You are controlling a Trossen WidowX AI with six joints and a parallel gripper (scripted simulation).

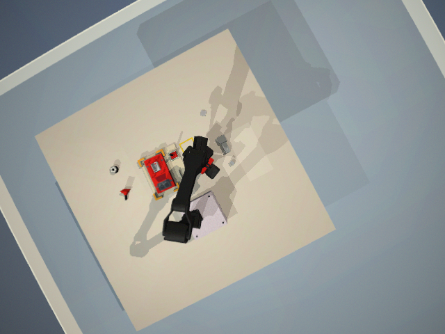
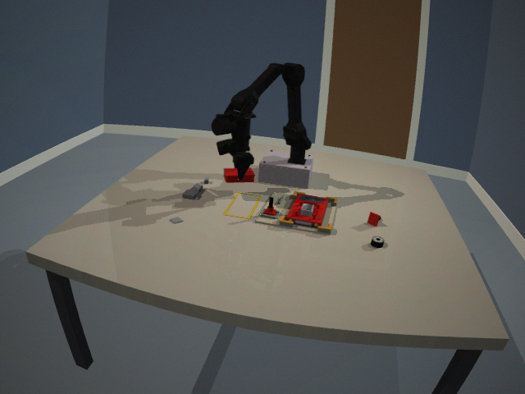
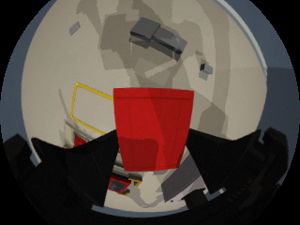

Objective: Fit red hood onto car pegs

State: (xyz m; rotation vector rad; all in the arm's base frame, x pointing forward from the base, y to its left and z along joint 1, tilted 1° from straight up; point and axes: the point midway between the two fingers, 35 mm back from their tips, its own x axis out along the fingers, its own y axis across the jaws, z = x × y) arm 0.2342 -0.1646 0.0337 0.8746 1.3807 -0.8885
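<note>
The grey engine block lies 100 mm ahead of my gripper tip, 260 mm to the left of it and 50 mm below it. The rest, counted from my gripper tip: red hood 10 mm above; black wheel 200 mm ahead, 480 mm to the left, 60 mm below.
</note>
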